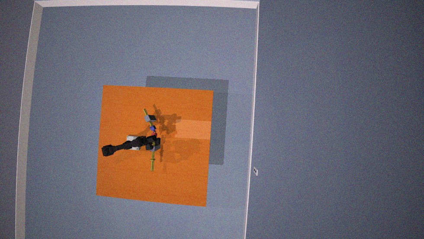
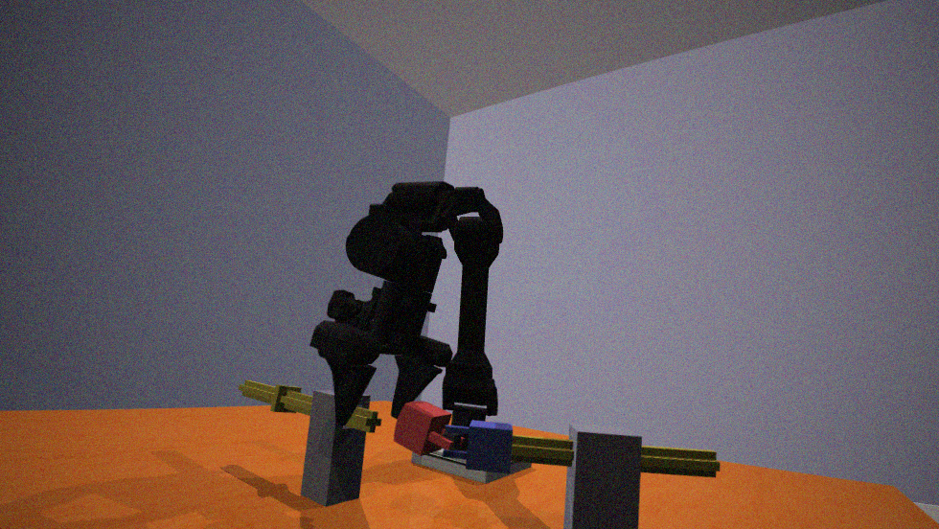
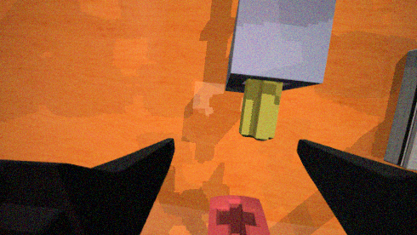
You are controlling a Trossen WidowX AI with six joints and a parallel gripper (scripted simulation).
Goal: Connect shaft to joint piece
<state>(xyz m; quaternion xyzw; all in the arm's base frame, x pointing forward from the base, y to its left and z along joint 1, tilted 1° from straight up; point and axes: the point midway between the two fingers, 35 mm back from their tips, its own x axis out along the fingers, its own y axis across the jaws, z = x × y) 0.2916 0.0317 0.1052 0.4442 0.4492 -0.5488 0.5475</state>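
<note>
Right now the dark red square joint piece is 70 mm to the left of my gripper tip.
</note>
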